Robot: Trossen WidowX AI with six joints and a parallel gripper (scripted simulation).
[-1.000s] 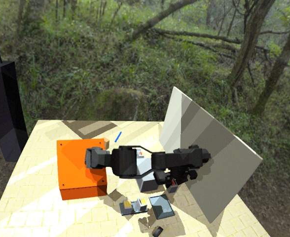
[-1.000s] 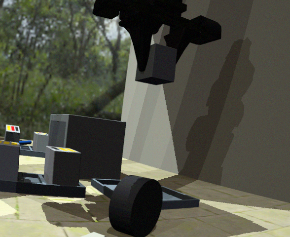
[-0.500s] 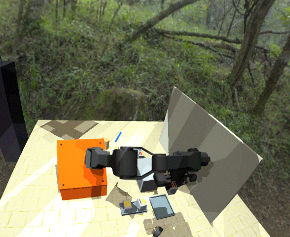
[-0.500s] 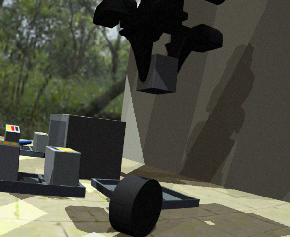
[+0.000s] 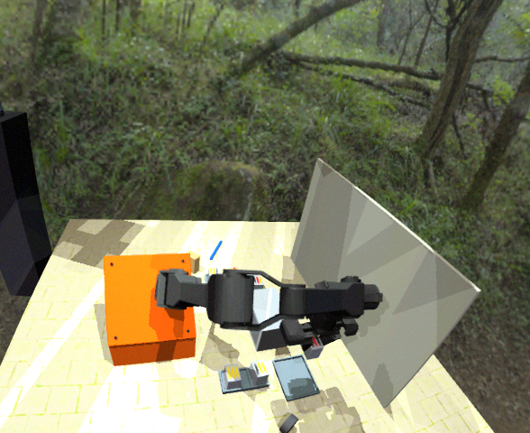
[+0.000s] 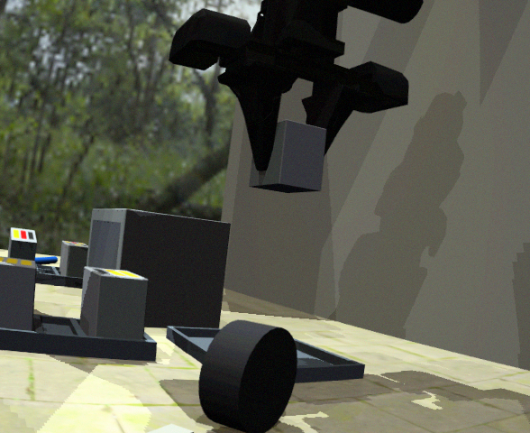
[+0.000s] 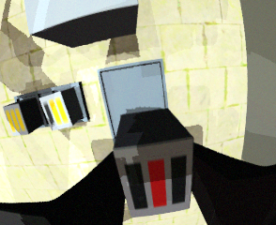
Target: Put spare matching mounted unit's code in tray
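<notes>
My gripper tip is now 10 mm past the flat tray and 130 mm above it. From my gripper tip the other things lie so: grey mounted unit: 60 mm behind, 190 mm to the left, 80 mm below; rack: 150 mm behind, 10 mm to the left, 130 mm below; black puck: 70 mm behind, 140 mm to the right, 110 mm below.
</notes>
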